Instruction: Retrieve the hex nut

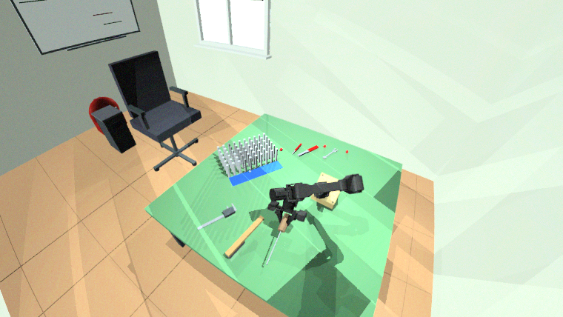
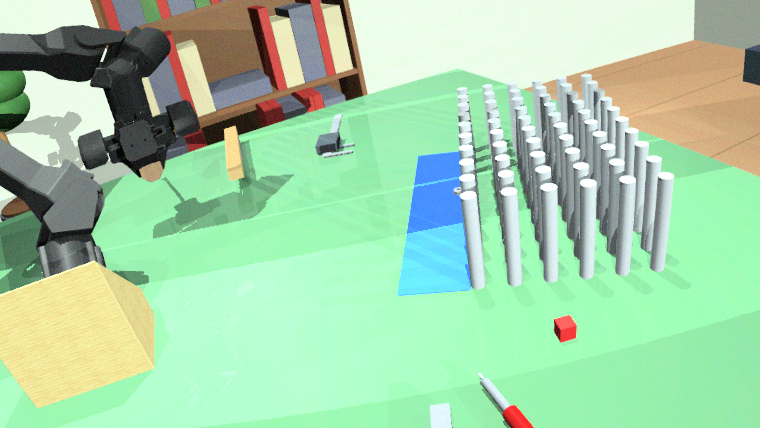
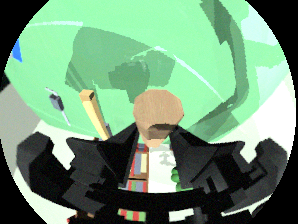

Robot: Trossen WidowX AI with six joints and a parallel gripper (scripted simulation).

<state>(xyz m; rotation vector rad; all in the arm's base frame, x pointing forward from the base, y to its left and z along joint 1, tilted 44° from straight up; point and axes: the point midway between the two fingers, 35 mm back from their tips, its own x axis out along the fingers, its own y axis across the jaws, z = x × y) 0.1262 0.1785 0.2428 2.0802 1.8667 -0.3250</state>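
The hook tool is 10 cm to the left of my gripper tip and 1 cm below it. The rest, counted from my gripper tip: red-handled screwdriver (17 cm ahead, 66 cm to the right, 8 cm below); blue taped strip (33 cm ahead, 33 cm to the right, 9 cm below); small hex nut (37 cm ahead, 32 cm to the right, 8 cm below).
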